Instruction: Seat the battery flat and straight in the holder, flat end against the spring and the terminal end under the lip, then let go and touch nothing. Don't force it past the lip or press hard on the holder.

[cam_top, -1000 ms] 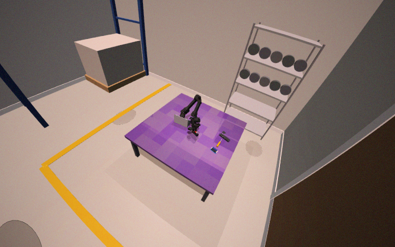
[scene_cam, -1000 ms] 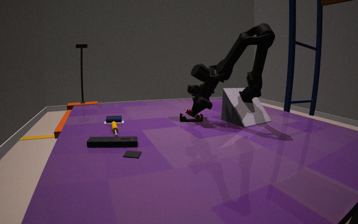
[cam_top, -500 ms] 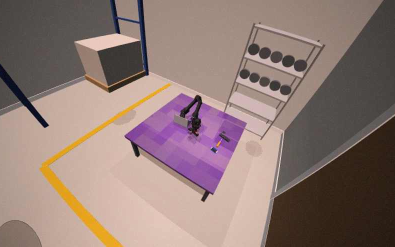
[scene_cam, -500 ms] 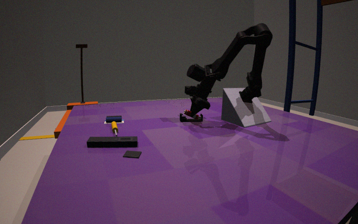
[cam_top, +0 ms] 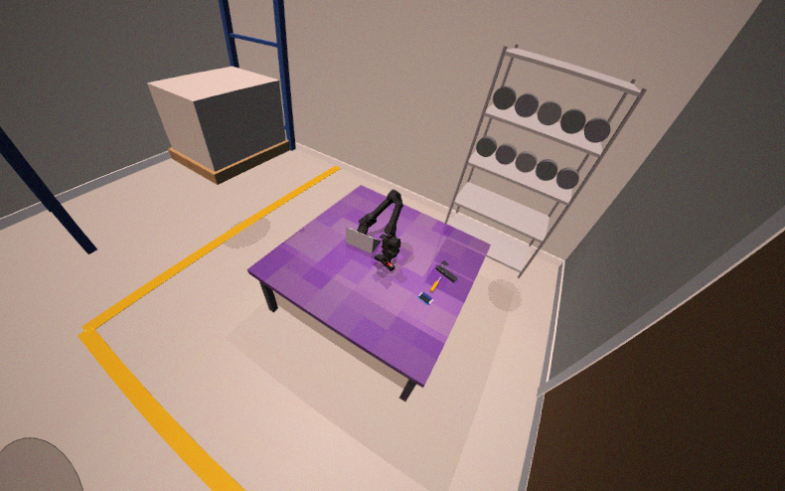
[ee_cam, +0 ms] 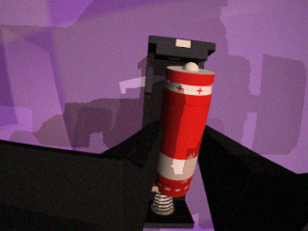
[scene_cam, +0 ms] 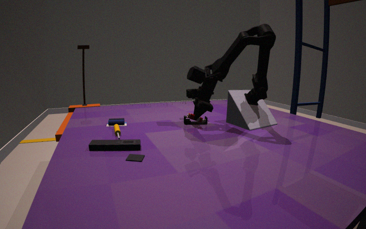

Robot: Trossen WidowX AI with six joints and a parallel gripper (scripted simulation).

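My gripper tip is 10 mm below the white battery. Also, from my gripper tip: dark square plate: 320 mm ahead, 290 mm to the left, 20 mm below; then yellow-handled screwdriver: 350 mm ahead, 80 mm to the left, 10 mm below.
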